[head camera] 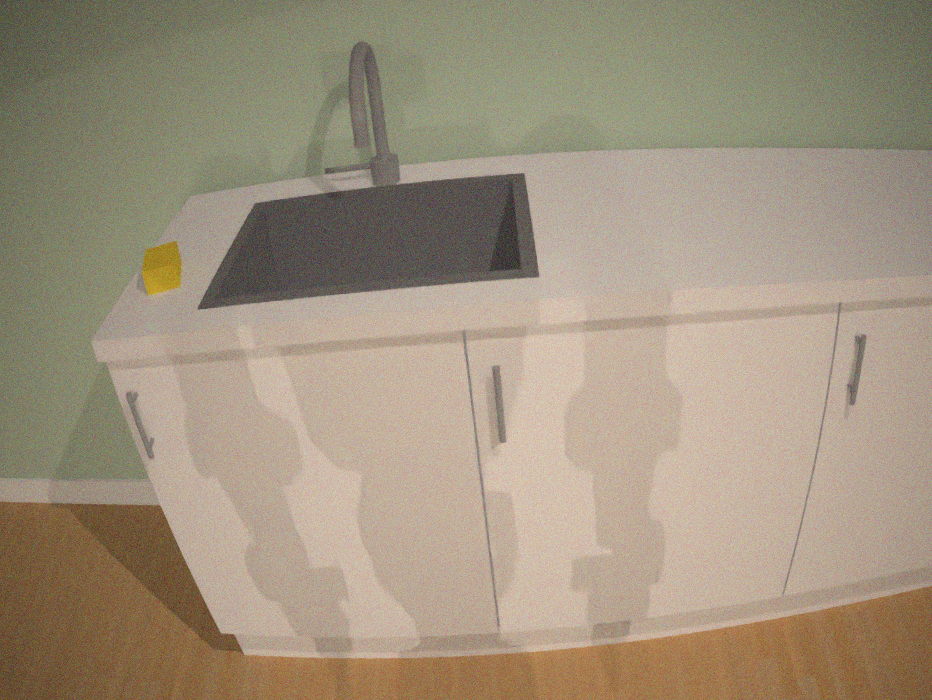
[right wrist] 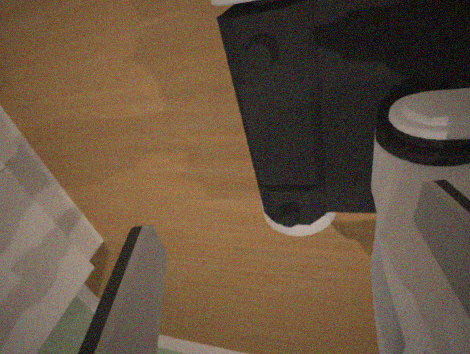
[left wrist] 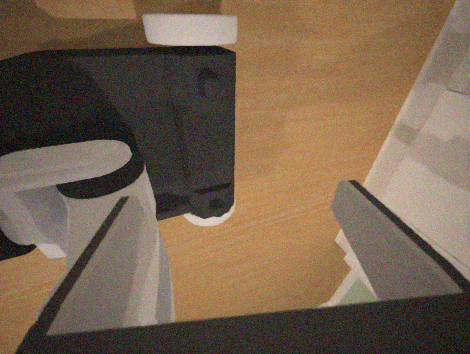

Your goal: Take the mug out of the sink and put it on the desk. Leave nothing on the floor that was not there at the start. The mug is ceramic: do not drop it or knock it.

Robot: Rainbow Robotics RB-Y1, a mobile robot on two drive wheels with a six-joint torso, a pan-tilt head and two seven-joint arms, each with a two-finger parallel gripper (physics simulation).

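Places are measured from the robot's base along level axes (x ahead, y left, z up), in centimetres.
Pixels of known places: left gripper, fingertip midpoint: (left wrist: 241,201); right gripper, fingertip midpoint: (right wrist: 286,221).
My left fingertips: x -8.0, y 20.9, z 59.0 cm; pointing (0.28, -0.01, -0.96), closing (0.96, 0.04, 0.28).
Behind a point stands the place of what it marks.
The dark grey sink (head camera: 391,233) @(x 140.4, y 21.7, z 82.2 cm) is set in the white counter in the head view. Its back wall and part of its side walls show; its bottom is largely hidden behind the front rim. The mug does not show in any view, and neither does the desk. My left gripper (left wrist: 241,201) @(x -8.0, y 20.9, z 59.0 cm) is open and empty, with its fingers wide apart above the floor beside the robot's base. My right gripper (right wrist: 286,221) @(x -8.8, y -21.6, z 58.9 cm) is also open and empty above the floor, on the other side of the base.
A yellow block (head camera: 161,268) @(x 109.5, y 57.3, z 95.3 cm) sits on the counter (head camera: 715,218) @(x 117.8, y -35.9, z 91.1 cm) left of the sink. A grey faucet (head camera: 385,168) @(x 143.2, y 21.5, z 94.8 cm) rises behind the sink. Cabinet doors with bar handles face the front. The robot's dark base (left wrist: 200,125) @(x -2.0, y 7.9, z 19.1 cm) (right wrist: 300,115) @(x -4.1, y -4.6, z 19.1 cm) stands on the wooden floor.
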